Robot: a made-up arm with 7 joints.
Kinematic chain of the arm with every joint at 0, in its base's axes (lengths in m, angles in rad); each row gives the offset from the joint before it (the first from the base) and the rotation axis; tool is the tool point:
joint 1: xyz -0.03 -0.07 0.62 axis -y
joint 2: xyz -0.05 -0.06 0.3 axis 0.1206 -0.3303 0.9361
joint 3: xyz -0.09 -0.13 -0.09 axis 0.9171 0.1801 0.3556
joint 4: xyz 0 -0.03 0.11 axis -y
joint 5: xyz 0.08 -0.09 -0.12 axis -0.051 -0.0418 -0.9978
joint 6: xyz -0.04 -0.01 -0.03 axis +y
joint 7: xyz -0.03 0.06 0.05 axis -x
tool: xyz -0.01 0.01 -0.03
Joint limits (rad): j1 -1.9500..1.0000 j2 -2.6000..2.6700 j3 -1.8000..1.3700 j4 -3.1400..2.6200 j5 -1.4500..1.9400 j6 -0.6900..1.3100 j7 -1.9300..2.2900
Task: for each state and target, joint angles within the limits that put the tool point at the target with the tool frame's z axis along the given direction. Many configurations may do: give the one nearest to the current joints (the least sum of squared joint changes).
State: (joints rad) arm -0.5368 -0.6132 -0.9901 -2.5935 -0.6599 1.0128 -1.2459
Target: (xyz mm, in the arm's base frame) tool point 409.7 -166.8 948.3 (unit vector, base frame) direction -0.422 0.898 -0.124
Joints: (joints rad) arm -1.3341 -0.9121 -0.3268 -3.1400 -1.3694 1.3100 -0.5184
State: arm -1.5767 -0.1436 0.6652 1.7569 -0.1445 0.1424 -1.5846
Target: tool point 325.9 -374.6 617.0 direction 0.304 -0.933 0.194
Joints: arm -1.9178 -0.2650 0.3695 2.3995 -0.5640 0.2634 -1.7585
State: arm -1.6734 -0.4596 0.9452 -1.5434 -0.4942 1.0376 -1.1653
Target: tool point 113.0 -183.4 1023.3 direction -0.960 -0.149 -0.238
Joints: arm -1.1978 -0.8339 0.9610 -1.3825 -0.3024 1.1771 -1.2340
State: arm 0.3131 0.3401 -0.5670 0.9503 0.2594 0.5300 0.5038
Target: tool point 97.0 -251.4 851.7 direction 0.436 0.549 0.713
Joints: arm -0.0968 0.8833 -0.1067 0.2217 0.4433 1.2179 0.4780
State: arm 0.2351 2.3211 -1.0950 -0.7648 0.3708 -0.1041 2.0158
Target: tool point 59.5 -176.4 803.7 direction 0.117 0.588 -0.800
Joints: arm 0.0594 2.5230 -1.7058 -1.6277 0.1608 0.0939 2.2361
